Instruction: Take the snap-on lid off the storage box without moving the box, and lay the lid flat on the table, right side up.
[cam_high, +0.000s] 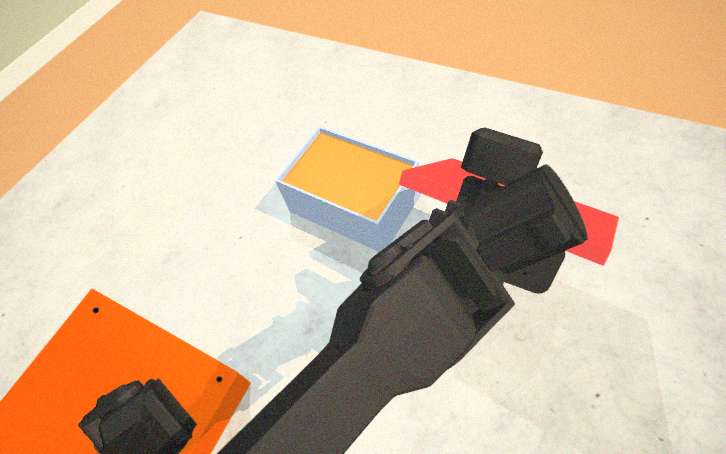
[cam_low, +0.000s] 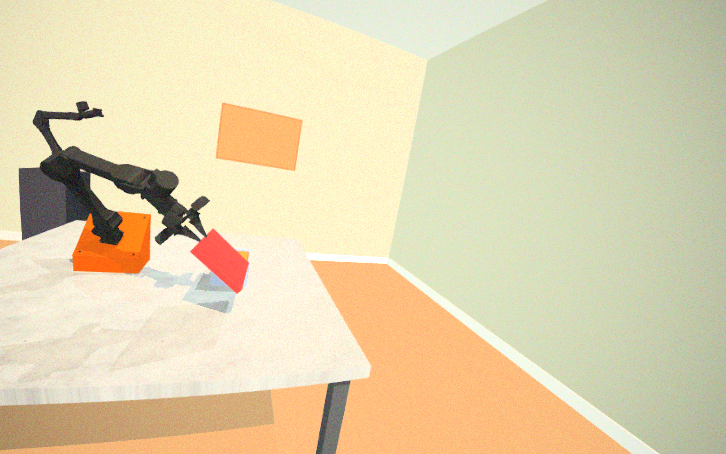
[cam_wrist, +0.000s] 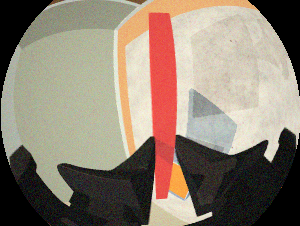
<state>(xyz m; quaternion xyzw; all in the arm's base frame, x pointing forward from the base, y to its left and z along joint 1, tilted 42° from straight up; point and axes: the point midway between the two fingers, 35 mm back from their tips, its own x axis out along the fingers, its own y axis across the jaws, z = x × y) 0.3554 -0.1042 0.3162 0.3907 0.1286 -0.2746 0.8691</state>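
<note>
My gripper tip is now 6 cm short of the red lid and 5 cm above it. The rest, counted from my gripper tip: storage box (6 cm ahead, 27 cm to the left, 18 cm below).
</note>
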